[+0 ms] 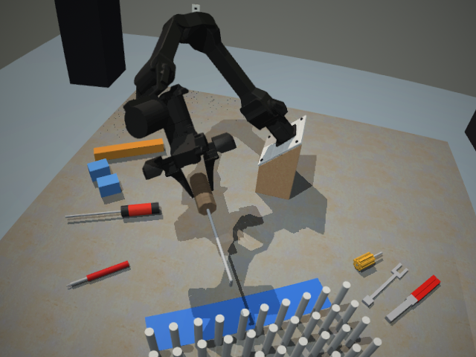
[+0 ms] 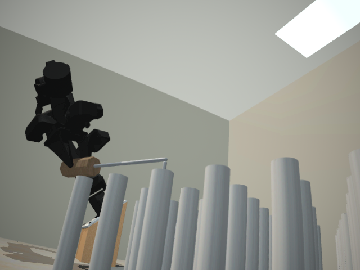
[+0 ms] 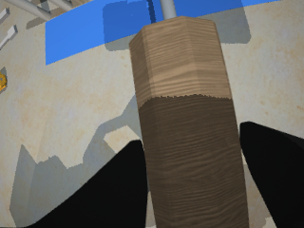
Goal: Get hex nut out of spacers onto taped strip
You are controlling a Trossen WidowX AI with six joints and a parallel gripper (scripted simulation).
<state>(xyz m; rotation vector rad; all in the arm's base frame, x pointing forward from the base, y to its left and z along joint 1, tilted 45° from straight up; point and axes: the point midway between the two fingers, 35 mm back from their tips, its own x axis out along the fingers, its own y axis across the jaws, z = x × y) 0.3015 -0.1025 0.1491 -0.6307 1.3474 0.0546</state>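
Now: gripper tip 19 cm above the blue taped strip, 15 cm short of it and 12 cm to the right of it. Round my gripper tip: red pick: 24 cm to the right, 19 cm below, 14 cm ahead; then yellow stubby screwdriver: 41 cm to the left, 18 cm below, 4 cm behind; then orange bar: 32 cm behind, 31 cm to the right, 18 cm below.
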